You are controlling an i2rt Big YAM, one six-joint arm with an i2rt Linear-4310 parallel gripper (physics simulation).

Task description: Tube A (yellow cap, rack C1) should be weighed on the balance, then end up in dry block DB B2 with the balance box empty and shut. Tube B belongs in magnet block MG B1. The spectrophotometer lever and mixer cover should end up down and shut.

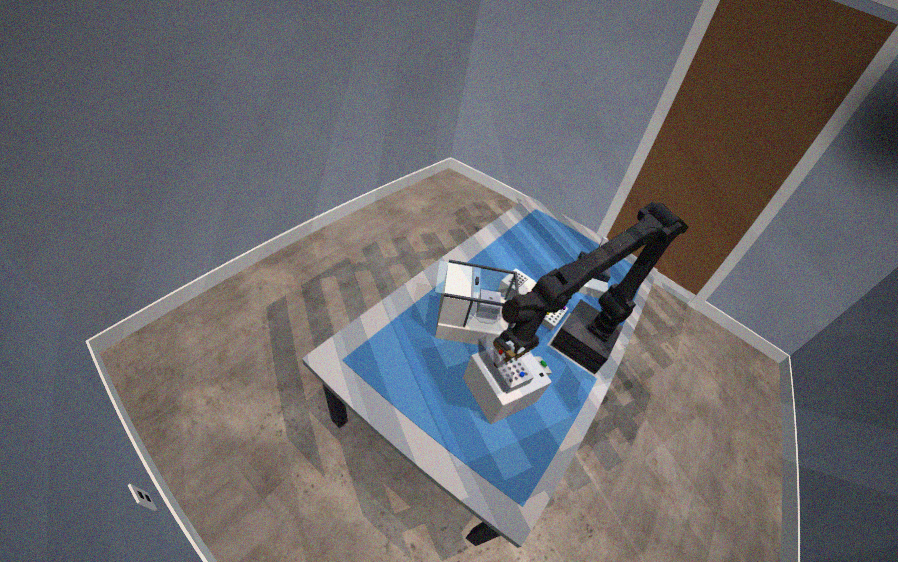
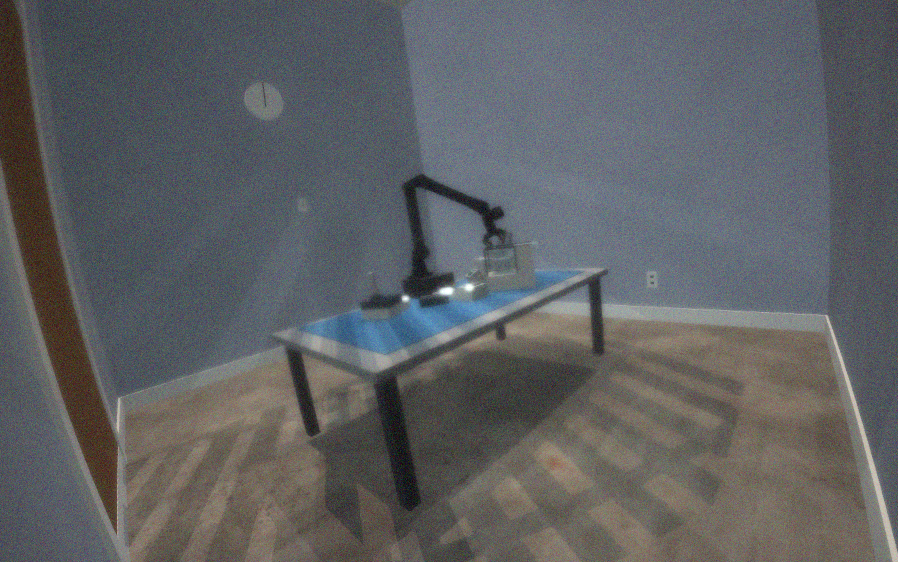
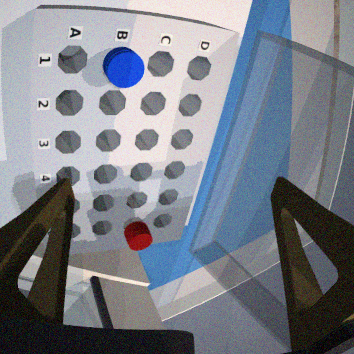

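Observation:
My gripper (image 1: 508,356) (image 3: 173,187) is open and empty, pointing down above a light grey block (image 3: 90,122) marked A to D. The block sits on a tall white box (image 1: 486,394) that looks like the mixer. A blue cap (image 1: 522,374) (image 3: 124,68) is at B1, and a red cap (image 3: 138,236) is in the far row, column C. A transparent panel (image 3: 235,135), apparently the mixer cover, stands raised beside the block. The glass-sided balance (image 1: 453,316) stands beyond the mixer. A rack (image 1: 554,318) with small coloured caps is partly behind the arm. I cannot single out tubes A and B or the lever.
A white block with holes (image 1: 519,278) stands beside the balance, and another white device (image 1: 594,286) is partly behind the arm. The black arm base (image 1: 582,337) is near the table's edge. A small green item (image 1: 543,363) is beside the mixer.

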